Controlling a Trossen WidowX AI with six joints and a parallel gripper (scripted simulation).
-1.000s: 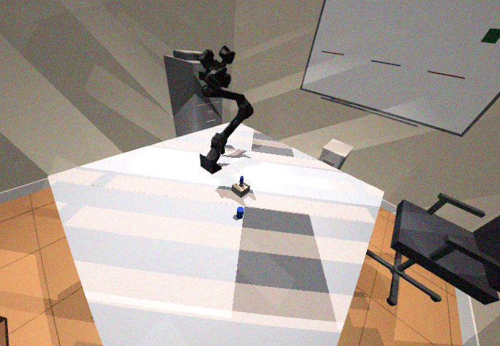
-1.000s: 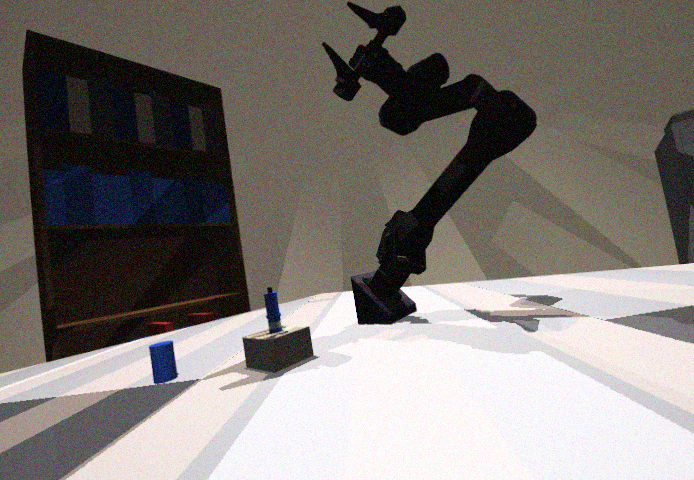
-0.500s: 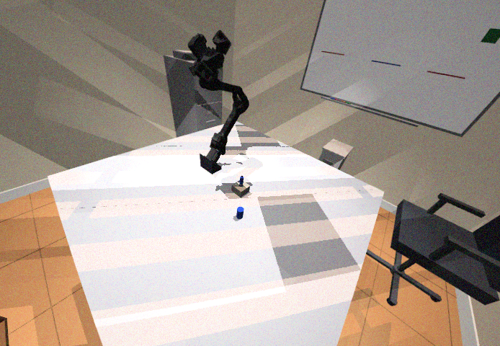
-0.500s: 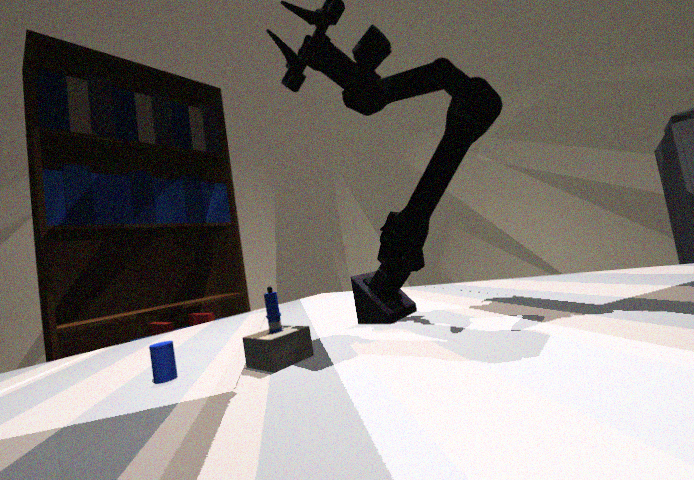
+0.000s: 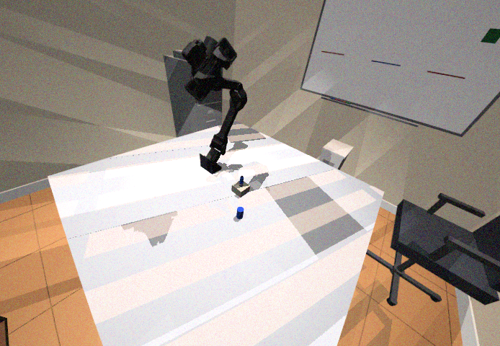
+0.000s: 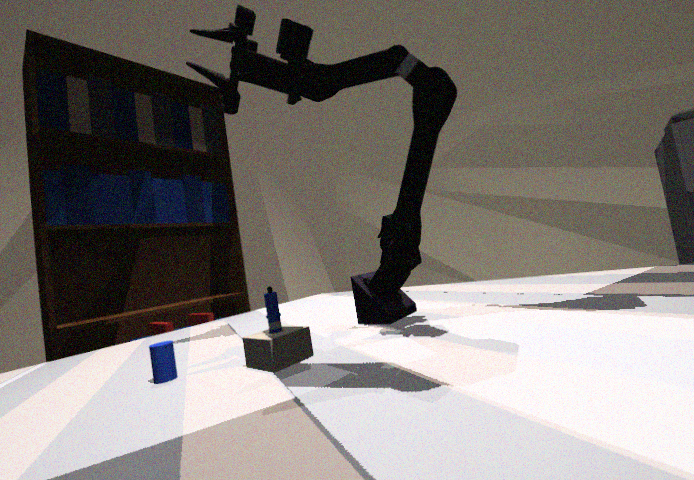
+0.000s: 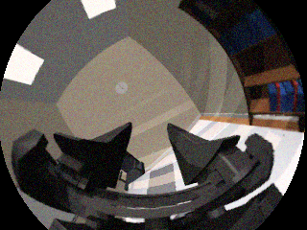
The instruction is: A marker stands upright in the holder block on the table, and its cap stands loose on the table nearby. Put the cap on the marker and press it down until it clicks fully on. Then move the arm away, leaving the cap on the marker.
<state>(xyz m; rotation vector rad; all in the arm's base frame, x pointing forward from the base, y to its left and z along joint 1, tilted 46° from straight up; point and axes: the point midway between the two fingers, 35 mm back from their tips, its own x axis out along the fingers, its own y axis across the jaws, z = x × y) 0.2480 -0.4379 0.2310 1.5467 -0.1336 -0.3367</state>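
Now: gripper tip 10 cm short of the blue cap, 2 cm to the right of it and 52 cm above it. From my gripper tip the other things lie so: holder block 1 cm behind, 14 cm to the left, 53 cm below.
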